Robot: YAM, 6 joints.
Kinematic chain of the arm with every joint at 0, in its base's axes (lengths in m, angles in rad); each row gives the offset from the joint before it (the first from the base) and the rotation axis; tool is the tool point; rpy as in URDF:
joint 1: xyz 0 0 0.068 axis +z
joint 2: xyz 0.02 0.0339 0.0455 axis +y
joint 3: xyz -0.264 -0.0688 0 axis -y
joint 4: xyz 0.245 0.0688 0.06 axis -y
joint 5: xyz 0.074 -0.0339 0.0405 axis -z
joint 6: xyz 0.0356 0 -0.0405 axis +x
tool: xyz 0 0 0 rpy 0 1.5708 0
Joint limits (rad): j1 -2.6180..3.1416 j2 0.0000..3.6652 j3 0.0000..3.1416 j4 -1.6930..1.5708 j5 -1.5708..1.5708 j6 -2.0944..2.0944
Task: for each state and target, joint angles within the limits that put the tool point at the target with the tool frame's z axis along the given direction. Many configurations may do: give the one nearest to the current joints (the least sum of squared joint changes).
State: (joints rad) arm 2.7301 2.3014 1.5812 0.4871 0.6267 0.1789
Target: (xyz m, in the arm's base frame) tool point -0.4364 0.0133 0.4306 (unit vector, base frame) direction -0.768 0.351 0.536
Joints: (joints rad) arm 3.1396 1.8634 1.6347 0.8375 0.3570 0.1789
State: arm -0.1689 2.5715 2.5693 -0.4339 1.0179 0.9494
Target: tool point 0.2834 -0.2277 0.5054 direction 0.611 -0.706 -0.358
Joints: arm -0.6588 1.7993 2.3229 -0.8964 0.1853 0.9494
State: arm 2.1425 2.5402 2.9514 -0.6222 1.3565 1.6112
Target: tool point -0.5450 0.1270 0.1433 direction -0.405 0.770 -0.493
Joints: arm 2.9561 2.5439 2.0988 -0.2948 0.7506 1.6112
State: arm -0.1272 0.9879 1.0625 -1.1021 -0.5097 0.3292
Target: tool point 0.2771 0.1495 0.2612 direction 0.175 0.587 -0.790
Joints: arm 0.4432 1.5501 1.2209 -0.7630 -0.4728 0.3292
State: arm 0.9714 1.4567 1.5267 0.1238 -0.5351 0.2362
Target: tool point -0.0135 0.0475 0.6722 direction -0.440 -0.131 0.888
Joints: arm 1.5292 1.1935 1.9276 1.0032 -0.4493 0.2362
